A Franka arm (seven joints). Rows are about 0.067 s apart.
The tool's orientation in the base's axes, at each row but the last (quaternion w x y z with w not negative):
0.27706, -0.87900, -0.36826, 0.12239
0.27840, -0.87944, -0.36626, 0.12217
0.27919, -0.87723, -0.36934, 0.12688
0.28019, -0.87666, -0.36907, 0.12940
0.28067, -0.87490, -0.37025, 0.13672
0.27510, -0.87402, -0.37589, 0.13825
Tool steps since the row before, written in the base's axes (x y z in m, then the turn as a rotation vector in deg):
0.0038, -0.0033, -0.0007, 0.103, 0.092, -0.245
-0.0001, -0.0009, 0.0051, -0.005, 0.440, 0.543
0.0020, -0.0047, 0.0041, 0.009, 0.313, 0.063
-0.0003, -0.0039, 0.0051, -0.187, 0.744, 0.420
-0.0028, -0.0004, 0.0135, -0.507, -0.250, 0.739
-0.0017, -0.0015, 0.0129, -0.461, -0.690, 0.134
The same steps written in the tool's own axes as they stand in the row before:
0.0003, 0.0045, -0.0023, 0.140, 0.148, 0.193
-0.0008, -0.0025, -0.0045, 0.304, -0.571, -0.264
-0.0021, 0.0014, -0.0060, 0.230, -0.210, 0.069
-0.0031, -0.0009, -0.0055, 0.397, -0.778, 0.036
-0.0026, -0.0094, -0.0098, -0.553, -0.585, -0.466
-0.0027, -0.0077, -0.0103, -0.824, 0.044, -0.162

